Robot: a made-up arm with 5 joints. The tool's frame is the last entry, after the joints.
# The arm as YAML. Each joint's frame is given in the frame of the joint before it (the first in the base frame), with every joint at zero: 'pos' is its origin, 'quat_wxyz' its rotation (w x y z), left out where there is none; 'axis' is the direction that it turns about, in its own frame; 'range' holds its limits. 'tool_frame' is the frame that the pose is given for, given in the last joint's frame.
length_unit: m
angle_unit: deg
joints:
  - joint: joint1
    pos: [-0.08, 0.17, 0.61]
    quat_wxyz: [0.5, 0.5, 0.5, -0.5]
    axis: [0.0, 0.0, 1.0]
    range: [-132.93, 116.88]
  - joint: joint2
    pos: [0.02, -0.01, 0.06]
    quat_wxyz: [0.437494, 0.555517, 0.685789, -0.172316]
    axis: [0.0, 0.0, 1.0]
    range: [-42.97, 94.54]
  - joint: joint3
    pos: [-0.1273, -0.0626, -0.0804]
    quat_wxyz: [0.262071, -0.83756, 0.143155, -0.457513]
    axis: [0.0, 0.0, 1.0]
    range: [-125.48, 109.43]
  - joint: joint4
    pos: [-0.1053, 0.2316, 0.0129]
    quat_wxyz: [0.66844, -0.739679, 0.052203, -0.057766]
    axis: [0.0, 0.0, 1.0]
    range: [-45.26, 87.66]
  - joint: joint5
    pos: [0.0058, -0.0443, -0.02]
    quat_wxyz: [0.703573, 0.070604, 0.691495, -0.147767]
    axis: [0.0, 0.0, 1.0]
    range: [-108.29, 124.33]
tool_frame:
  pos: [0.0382, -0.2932, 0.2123]
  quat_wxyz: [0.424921, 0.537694, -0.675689, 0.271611]
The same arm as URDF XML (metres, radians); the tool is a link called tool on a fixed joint. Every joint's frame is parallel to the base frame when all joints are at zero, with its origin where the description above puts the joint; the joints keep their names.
<robot name="arm">
<joint name="joint1" type="revolute"><parent link="base_link"/><child link="link1"/><origin xyz="-0.0800 0.1700 0.6100"/><axis xyz="0 -1 0"/><limit lower="-2.3201" upper="2.0399"/></joint>
<joint name="joint2" type="revolute"><parent link="link1"/><child link="link2"/><origin xyz="-0.0100 -0.0600 -0.0200"/><axis xyz="-0.722416 0.557812 -0.408609"/><limit lower="-0.7500" upper="1.6500"/></joint>
<joint name="joint3" type="revolute"><parent link="link2"/><child link="link3"/><origin xyz="-0.0400 -0.1300 0.0900"/><axis xyz="0.934613 0.341405 -0.099701"/><limit lower="-2.1900" upper="1.9099"/></joint>
<joint name="joint4" type="revolute"><parent link="link3"/><child link="link4"/><origin xyz="0.0800 -0.1200 0.2100"/><axis xyz="0 0 1"/><limit lower="-0.7899" upper="1.5300"/></joint>
<joint name="joint5" type="revolute"><parent link="link4"/><child link="link5"/><origin xyz="0.0399 0.0200 -0.0200"/><axis xyz="-0.0257 0.999102 0.0337"/><limit lower="-1.8900" upper="2.1700"/></joint>
<joint name="tool_joint" type="fixed"><parent link="link5"/><child link="tool"/><origin xyz="0.2900 0.2200 0.0000" rpy="1.2090 -0.1420 1.0826"/></joint>
<link name="base_link"/>
<link name="link1"/>
<link name="link2"/>
<link name="link3"/>
<link name="link4"/>
<link name="link5"/>
<link name="tool"/>
</robot>

